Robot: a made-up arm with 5 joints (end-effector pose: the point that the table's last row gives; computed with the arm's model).
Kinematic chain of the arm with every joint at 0, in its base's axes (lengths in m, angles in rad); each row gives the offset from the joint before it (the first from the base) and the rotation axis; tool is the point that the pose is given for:
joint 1: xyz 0 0 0.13 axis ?
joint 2: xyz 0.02 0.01 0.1 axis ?
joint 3: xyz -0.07 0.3 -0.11 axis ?
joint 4: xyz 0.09 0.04 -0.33 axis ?
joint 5: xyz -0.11 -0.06 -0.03 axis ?
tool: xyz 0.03 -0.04 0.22
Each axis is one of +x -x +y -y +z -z.
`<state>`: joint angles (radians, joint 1 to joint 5).
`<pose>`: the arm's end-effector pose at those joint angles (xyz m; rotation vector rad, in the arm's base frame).
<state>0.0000 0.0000 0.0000 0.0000 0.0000</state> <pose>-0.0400 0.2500 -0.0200 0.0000 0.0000 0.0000</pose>
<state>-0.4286 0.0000 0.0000 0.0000 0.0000</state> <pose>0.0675 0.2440 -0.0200 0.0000 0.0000 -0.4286</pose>
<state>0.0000 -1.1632 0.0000 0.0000 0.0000</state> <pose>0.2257 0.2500 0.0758 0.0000 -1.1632 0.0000</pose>
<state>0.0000 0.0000 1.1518 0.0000 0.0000</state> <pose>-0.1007 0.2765 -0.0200 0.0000 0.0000 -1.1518</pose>
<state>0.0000 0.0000 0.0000 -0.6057 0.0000</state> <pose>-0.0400 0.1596 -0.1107 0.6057 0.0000 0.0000</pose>
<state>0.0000 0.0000 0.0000 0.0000 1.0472</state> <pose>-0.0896 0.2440 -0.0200 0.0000 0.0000 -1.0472</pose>
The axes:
joint 1: +z
joint 2: +y
joint 3: -z
joint 4: -x
joint 5: -z

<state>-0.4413 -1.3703 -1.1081 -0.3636 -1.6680</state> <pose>0.3850 0.1520 0.1604 -1.3300 -0.1162 2.1709</pose>
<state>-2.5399 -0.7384 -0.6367 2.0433 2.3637</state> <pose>0.1368 -0.4594 -0.3027 2.1767 0.9091 0.3203</pose>
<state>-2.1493 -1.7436 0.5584 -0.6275 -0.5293</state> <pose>-0.0499 -0.4075 0.1692 -1.6286 -1.4001 -0.8555</pose>
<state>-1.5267 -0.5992 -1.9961 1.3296 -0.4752</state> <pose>0.2469 0.0337 -0.1808 -1.9469 0.2387 0.8110</pose>
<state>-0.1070 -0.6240 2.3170 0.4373 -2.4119</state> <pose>0.2173 0.2241 0.0292 0.2508 -0.3252 0.0791</pose>
